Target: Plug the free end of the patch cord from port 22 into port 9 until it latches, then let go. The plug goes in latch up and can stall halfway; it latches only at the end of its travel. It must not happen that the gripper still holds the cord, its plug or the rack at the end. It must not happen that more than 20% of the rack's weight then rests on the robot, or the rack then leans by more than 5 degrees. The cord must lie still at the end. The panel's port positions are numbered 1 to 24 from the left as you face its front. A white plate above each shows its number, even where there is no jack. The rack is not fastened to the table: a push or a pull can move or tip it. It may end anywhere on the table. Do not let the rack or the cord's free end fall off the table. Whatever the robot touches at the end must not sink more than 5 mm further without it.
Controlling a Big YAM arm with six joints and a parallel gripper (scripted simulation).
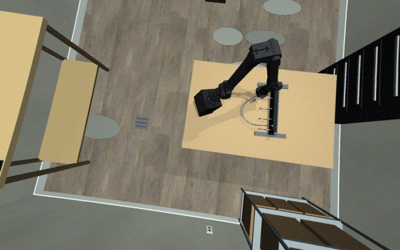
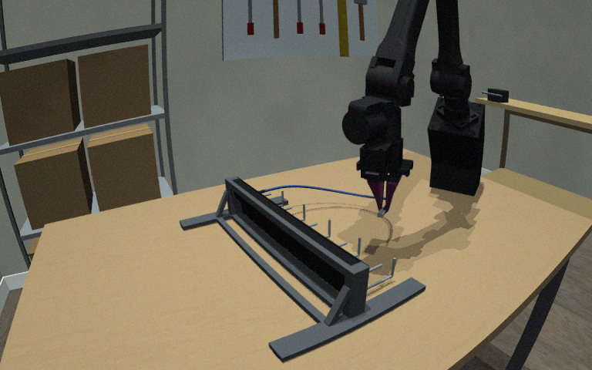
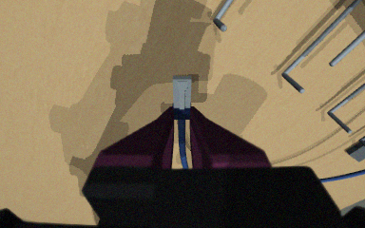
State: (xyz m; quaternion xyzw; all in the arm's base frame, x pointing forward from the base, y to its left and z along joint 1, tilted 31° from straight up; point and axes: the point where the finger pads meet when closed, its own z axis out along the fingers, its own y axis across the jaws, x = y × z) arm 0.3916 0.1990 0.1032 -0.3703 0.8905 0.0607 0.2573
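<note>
Now: the grey plug 1 cm to the left of my hand and 1 cm ahead of it.
</note>
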